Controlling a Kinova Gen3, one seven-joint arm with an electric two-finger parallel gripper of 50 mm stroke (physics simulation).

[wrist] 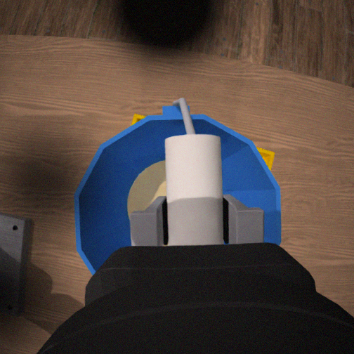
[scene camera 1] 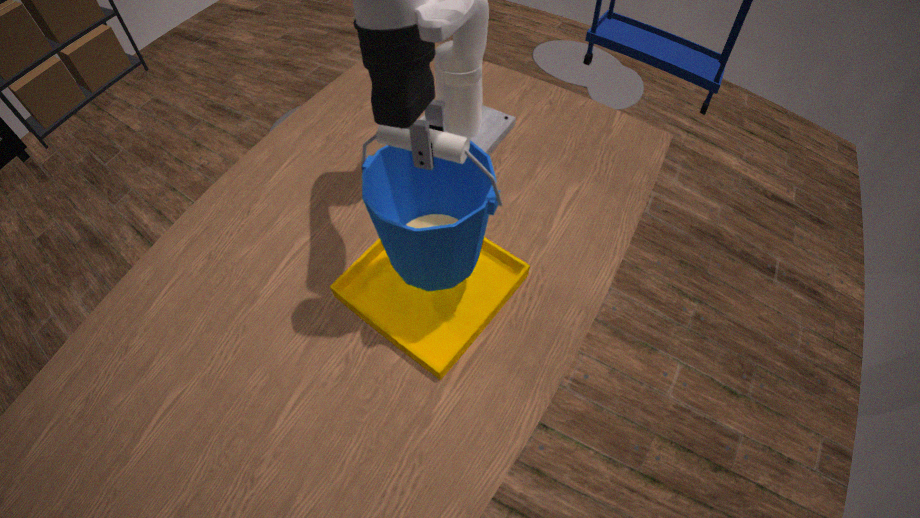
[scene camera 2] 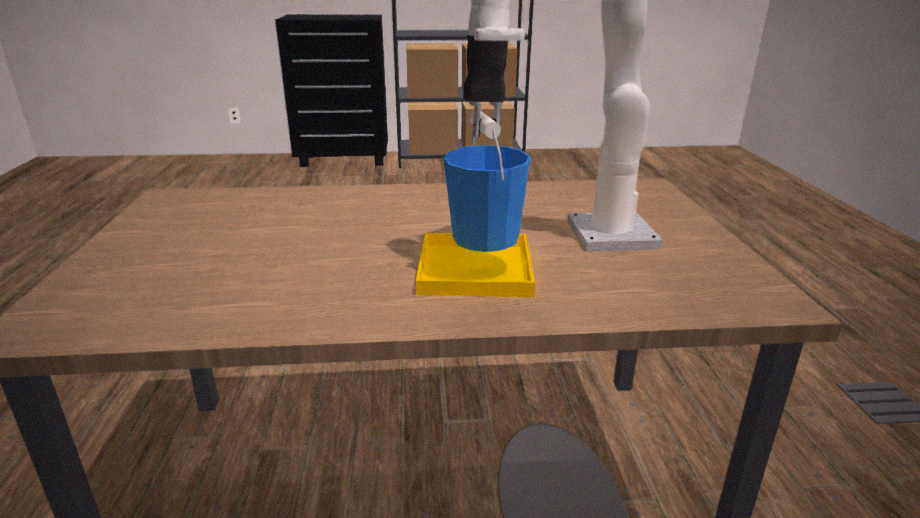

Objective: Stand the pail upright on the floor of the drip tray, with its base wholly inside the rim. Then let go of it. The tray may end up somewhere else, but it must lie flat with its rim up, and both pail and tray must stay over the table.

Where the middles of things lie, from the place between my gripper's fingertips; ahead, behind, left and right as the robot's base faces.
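I consider the yellow drip tray (scene camera 1: 434, 328) and where my gripper is now: 10 mm short of it, 10 mm to the left of it and 280 mm above it.
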